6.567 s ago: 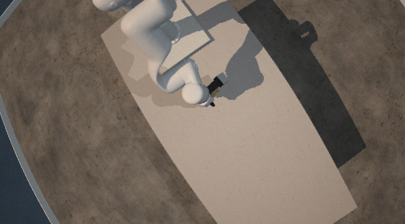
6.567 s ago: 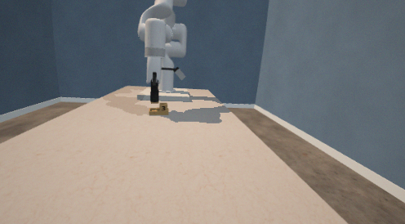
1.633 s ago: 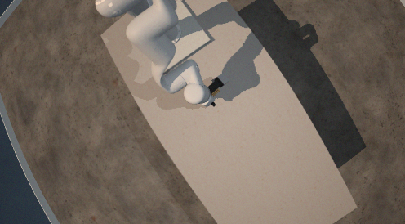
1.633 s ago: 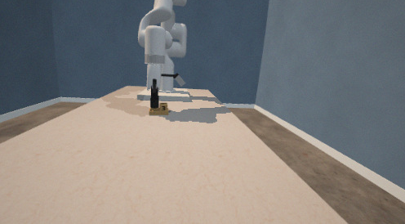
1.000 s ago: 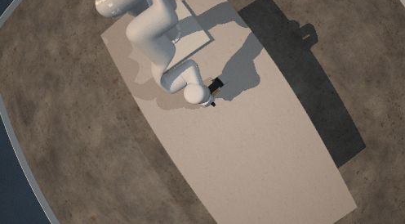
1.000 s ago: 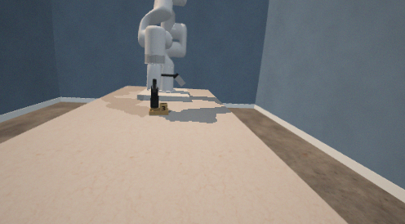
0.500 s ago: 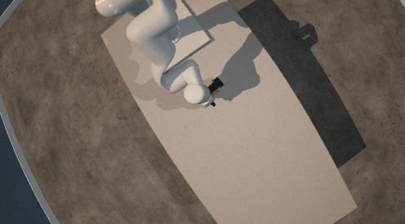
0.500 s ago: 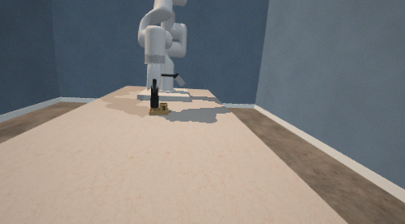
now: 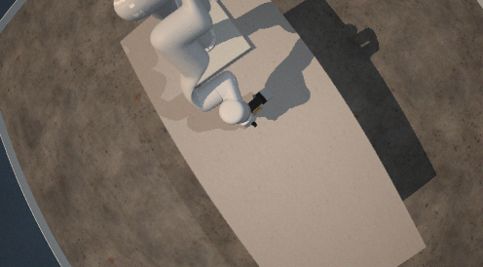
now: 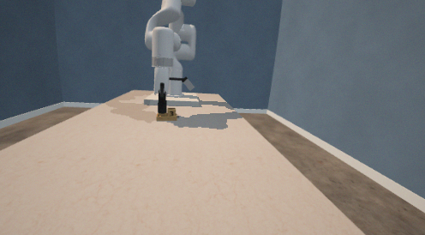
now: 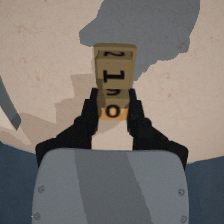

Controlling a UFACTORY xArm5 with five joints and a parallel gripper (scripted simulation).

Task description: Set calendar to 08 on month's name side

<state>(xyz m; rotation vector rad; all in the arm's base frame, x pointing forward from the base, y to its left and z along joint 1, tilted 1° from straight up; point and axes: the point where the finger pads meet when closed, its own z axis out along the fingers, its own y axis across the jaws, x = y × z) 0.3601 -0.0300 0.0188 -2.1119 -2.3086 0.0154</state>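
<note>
Right now the wooden calendar tray is 40 mm below my hand and 20 mm to the left of it.
</note>
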